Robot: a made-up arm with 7 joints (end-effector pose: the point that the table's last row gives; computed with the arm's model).
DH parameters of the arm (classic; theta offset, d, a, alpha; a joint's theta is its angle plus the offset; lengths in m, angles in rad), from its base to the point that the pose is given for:
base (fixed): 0 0.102 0 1.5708
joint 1: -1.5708 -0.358 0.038 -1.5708
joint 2: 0 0.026 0.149 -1.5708
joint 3: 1.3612 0 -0.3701 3.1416
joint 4: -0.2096 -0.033 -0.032 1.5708
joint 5: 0 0.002 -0.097 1.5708
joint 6: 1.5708 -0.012 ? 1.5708
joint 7: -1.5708 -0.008 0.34 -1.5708
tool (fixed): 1.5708 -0.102 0 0
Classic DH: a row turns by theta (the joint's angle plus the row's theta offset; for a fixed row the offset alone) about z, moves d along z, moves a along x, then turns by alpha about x.
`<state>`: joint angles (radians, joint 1 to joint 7).
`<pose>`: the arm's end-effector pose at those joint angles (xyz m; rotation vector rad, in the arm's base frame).
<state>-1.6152 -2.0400 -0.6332 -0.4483 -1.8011 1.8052 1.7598</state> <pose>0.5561 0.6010 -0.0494 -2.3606 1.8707 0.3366</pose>
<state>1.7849 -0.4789 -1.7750 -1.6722 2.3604 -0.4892 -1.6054</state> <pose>0.0019 0.4655 -0.1541 -0.4785 0.6473 1.3713</pose>
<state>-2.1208 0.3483 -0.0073 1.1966 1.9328 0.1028 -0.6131</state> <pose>-0.1108 0.5146 -0.3744 1.1877 1.1456 1.2723</pose>
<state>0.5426 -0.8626 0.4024 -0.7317 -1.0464 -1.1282 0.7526</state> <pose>0.3316 0.6079 0.3213 -2.2953 -0.2213 -1.2360</pose>
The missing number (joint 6, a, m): 0.277
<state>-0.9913 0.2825 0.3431 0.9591 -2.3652 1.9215 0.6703</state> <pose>-0.5386 0.4792 -0.2858 1.7558 1.3928 -1.3798</pose>
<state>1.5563 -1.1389 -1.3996 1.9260 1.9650 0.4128 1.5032</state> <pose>0.5480 0.2279 0.1839 -0.1149 -0.3643 0.8803</pose>
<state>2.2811 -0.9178 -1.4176 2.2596 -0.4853 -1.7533 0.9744</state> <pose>-0.4637 0.7505 0.1696 -1.1612 -0.3822 -1.6717</pose>
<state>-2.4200 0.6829 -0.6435 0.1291 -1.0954 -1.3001 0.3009</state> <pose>-0.0112 0.4152 0.2003 -1.7971 0.6617 -0.5493</pose>
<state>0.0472 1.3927 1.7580 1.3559 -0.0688 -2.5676 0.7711</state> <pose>-0.2143 1.0946 -0.3667 0.3196 -1.0465 -1.9261</pose>
